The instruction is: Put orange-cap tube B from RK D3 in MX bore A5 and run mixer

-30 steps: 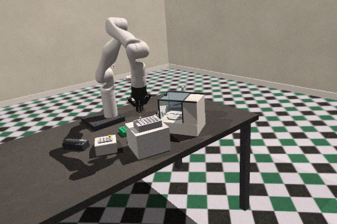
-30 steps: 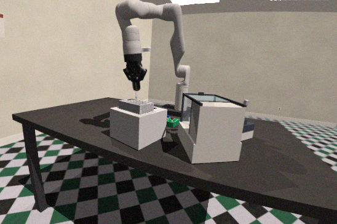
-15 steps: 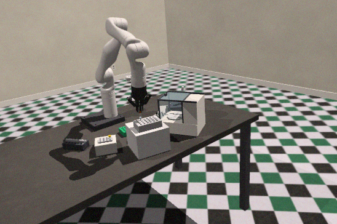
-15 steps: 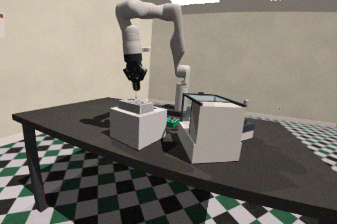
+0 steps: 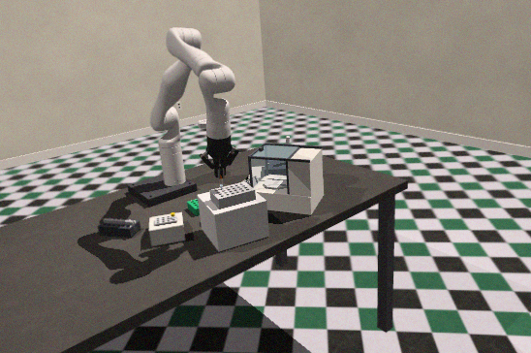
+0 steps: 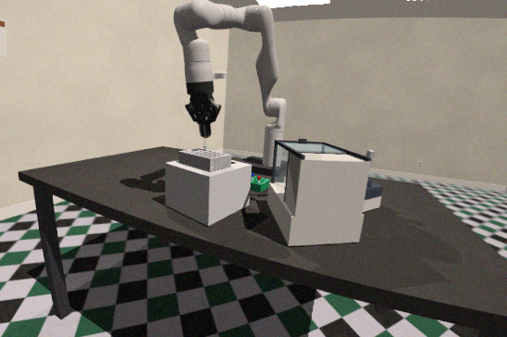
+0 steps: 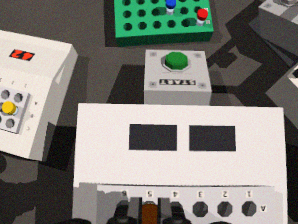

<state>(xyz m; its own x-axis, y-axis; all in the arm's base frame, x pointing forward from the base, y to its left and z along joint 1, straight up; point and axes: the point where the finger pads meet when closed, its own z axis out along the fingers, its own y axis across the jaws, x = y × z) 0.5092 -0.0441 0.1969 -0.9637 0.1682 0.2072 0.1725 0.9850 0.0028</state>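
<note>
My gripper is now 8 cm above the grey shaking block, 3 cm short of it and 2 cm to the right of it. Also, from my hand: dry block 20 cm below, 15 cm to the right, 15 cm behind; then START key 16 cm below, 15 cm behind, 5 cm to the left; then blue-capped tube 23 cm behind, 20 cm below, 6 cm to the left.
</note>
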